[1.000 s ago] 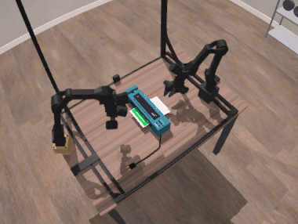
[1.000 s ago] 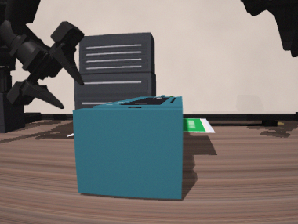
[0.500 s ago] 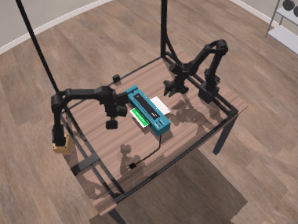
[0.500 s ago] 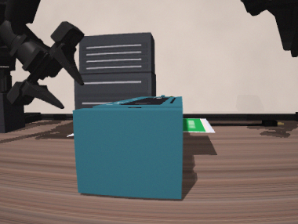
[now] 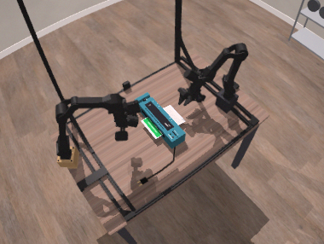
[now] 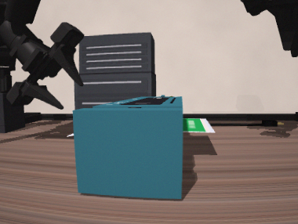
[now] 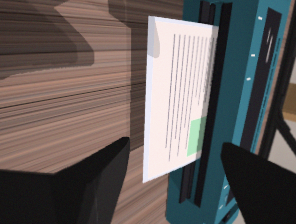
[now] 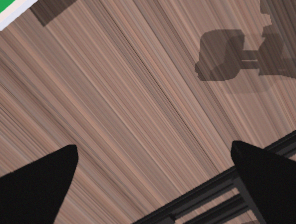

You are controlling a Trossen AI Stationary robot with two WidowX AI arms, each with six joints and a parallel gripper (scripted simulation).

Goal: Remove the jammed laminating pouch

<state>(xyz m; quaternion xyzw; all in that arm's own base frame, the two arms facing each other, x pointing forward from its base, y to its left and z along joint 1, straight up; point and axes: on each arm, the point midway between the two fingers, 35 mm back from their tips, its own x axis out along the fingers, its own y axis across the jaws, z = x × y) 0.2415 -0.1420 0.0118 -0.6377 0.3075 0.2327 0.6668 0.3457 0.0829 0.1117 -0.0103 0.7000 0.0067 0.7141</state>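
My right gripper is now 23 cm past the release key, 19 cm to the right of it and 12 cm above it. From my right hand the other things lie so: plug (23 cm ahead, 19 cm below).
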